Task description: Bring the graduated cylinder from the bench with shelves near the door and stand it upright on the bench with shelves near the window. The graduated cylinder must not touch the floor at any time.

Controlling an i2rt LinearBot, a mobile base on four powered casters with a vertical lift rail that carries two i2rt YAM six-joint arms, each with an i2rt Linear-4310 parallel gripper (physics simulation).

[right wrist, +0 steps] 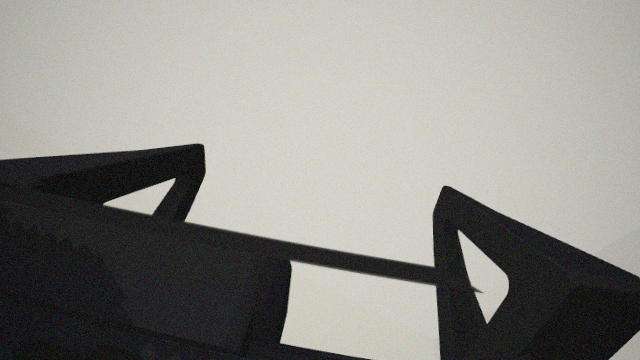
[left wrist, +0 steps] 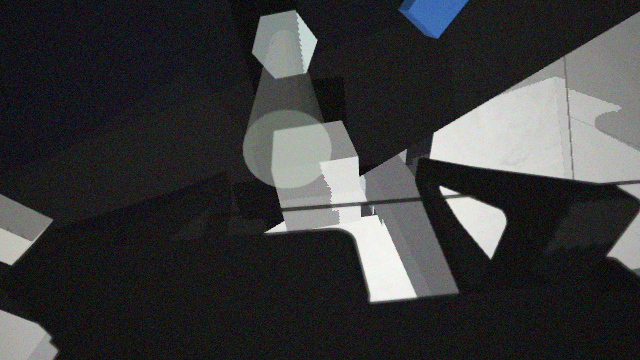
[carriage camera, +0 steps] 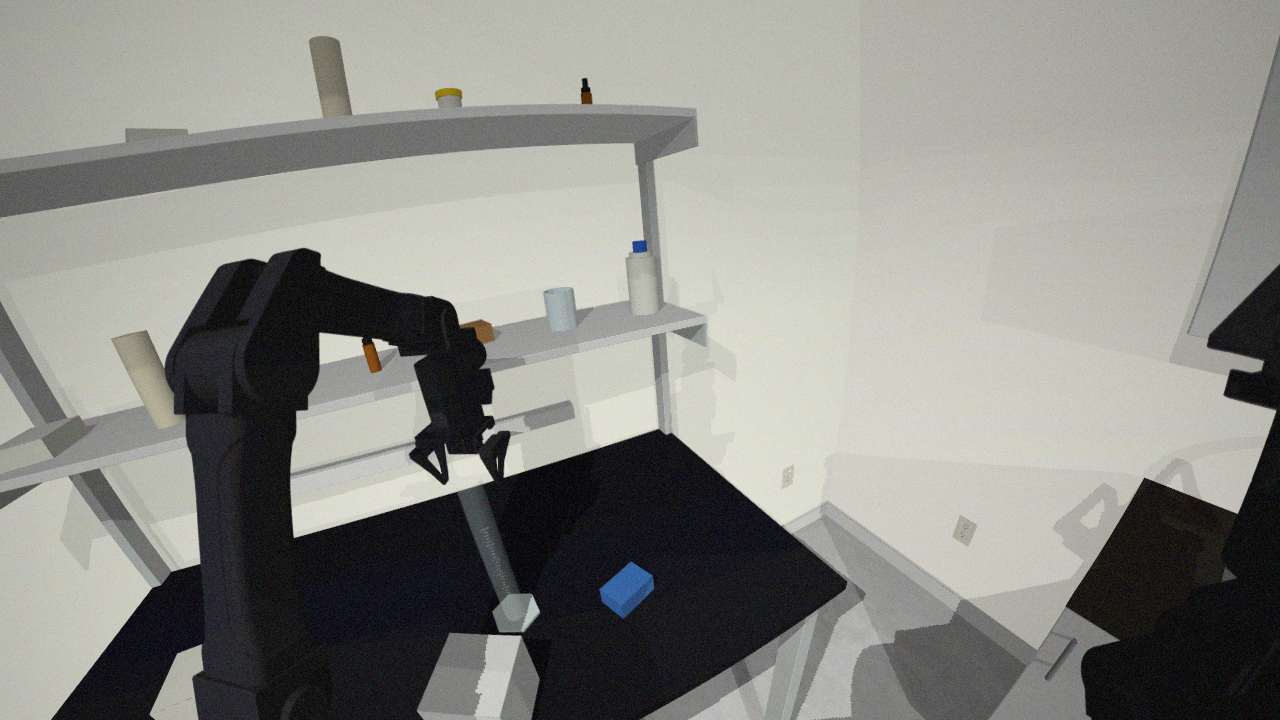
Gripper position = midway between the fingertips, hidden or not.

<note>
In view: the left gripper (carriage camera: pixel 472 483), the right gripper (right wrist: pixel 319 178), a graduated cylinder (carriage camera: pixel 516 611), a blue block (carriage camera: pixel 622 593), a counter with cabinets (carriage camera: pixel 1167 543) and a bench with shelves (carriage camera: pixel 384 592).
The graduated cylinder also shows in the left wrist view (left wrist: pixel 286 145). The left gripper shows as well in the left wrist view (left wrist: pixel 324 176). The counter with cabinets also shows in the left wrist view (left wrist: pixel 590 81). The right wrist view does not show the graduated cylinder: it is out of frame. The right wrist view misses the blue block: it is out of frame.
</note>
